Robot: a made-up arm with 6 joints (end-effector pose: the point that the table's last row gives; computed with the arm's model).
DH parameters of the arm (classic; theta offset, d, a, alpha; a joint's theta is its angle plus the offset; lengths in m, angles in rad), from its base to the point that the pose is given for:
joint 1: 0 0.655 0.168 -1.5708
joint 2: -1.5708 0 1.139 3.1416
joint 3: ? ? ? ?
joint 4: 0 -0.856 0 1.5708
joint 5: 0 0 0 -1.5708
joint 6: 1.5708 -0.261 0 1.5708
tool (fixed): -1.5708 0 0 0
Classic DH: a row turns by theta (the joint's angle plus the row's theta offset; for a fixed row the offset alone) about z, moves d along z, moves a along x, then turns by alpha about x.
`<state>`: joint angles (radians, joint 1 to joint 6).
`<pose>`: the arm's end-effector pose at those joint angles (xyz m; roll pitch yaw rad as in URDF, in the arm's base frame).
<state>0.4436 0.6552 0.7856 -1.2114 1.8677 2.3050</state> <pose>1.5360 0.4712 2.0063 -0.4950 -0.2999 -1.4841</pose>
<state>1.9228 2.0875 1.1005 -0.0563 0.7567 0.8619</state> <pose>-0.7155 1.9772 -0.5372 -0.8300 0.2309 1.8831</pose>
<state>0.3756 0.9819 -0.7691 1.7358 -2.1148 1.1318</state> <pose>1.2714 0.2645 0.5249 1.8063 -0.5052 -0.9280</pose>
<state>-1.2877 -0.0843 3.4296 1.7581 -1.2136 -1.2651</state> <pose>-0.4258 0.6035 1.1589 3.1330 0.2939 -3.1360</pose>
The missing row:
joint 3: 0 0 0.262 -1.5708
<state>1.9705 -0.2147 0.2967 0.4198 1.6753 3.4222</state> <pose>-0.2546 0.3308 2.6086 0.2771 -0.8345 -1.8191</pose>
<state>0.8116 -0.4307 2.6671 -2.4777 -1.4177 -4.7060</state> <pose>-0.9570 -0.7776 1.2645 -2.8888 0.8804 2.6795</pose>
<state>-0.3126 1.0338 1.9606 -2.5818 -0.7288 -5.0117</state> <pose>1.4083 -0.3582 2.3237 -0.1483 -1.2093 1.2678</pose>
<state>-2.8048 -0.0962 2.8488 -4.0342 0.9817 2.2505</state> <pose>0.9503 0.1537 1.8608 -0.9105 -0.6689 -0.6339</pose>
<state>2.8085 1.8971 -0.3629 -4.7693 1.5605 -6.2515</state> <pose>-0.9494 0.0528 -0.5488 0.6570 0.0441 -1.9413</pose>
